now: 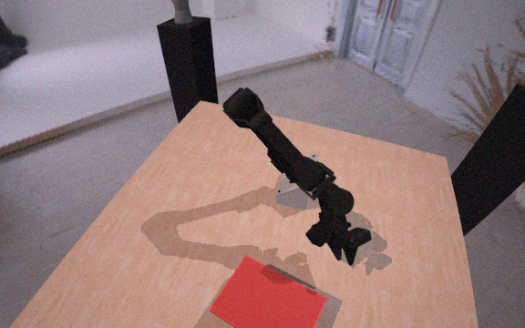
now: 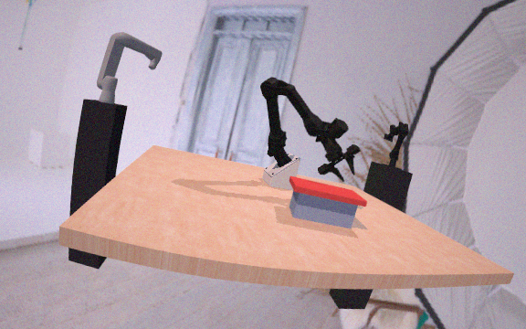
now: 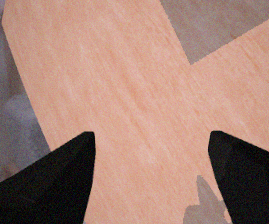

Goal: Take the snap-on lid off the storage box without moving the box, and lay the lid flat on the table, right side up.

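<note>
My gripper tip is now 16 cm short of the red lid, 15 cm to the left of it and 3 cm above it. Round my gripper tip: grey-blue storage box (16 cm ahead, 15 cm to the right, 8 cm below).
</note>
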